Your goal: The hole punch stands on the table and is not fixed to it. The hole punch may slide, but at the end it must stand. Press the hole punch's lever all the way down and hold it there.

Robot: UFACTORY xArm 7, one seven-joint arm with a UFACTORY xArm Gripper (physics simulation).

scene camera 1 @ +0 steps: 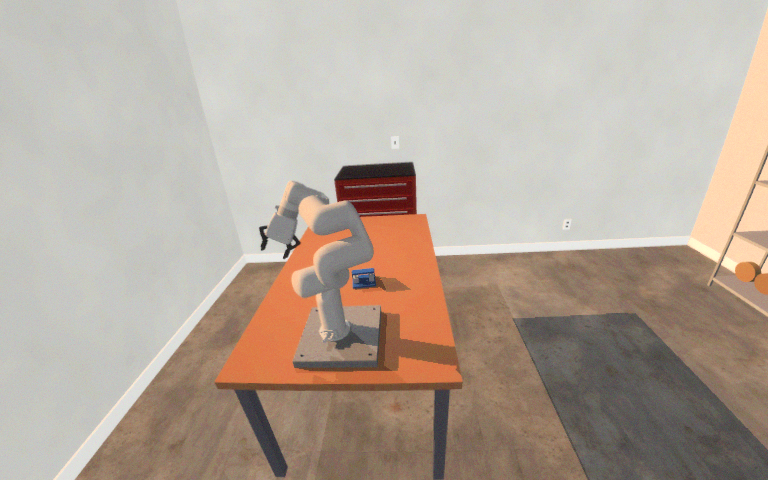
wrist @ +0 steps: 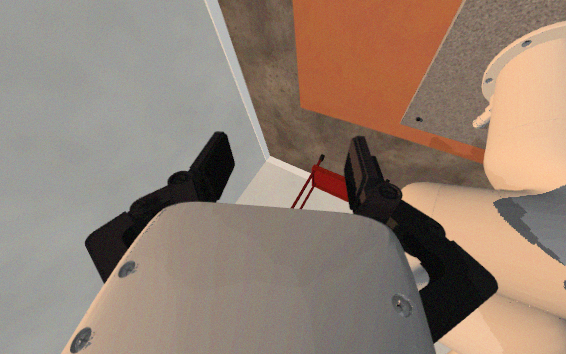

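Pixels of known places: gripper, fingertip midpoint: (scene camera 1: 273, 254) (wrist: 287, 150); arm's base, origin of the base link: (scene camera 1: 335, 330) (wrist: 544, 71).
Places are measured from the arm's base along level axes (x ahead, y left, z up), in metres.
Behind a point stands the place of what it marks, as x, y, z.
The blue hole punch (scene camera 1: 363, 278) @(0.419, -0.030, -0.024) stands on the orange table (scene camera 1: 396, 243) @(0.848, -0.157, -0.036) (wrist: 360, 60) @(-0.084, 0.254, -0.036), just right of the arm in the scene view and beyond its base plate. It is small there, and how far its lever is down cannot be told. The hole punch does not show in the wrist view. My gripper (scene camera 1: 275, 251) @(0.056, 0.222, 0.321) (wrist: 287, 150) @(0.056, 0.222, 0.321) is open and empty. It hangs in the air at the table's left edge, well above and to the left of the hole punch, and touches nothing.
The arm's grey base plate (scene camera 1: 362, 345) @(-0.074, -0.130, 0.000) (wrist: 450, 75) @(-0.043, 0.096, -0.001) lies on the near part of the table. A red drawer cabinet (scene camera 1: 376, 189) stands behind the table's far edge. A red frame-like object (wrist: 330, 182) shows between the fingers, far off. A wall (scene camera 1: 113, 169) (wrist: 100, 100) is on the left.
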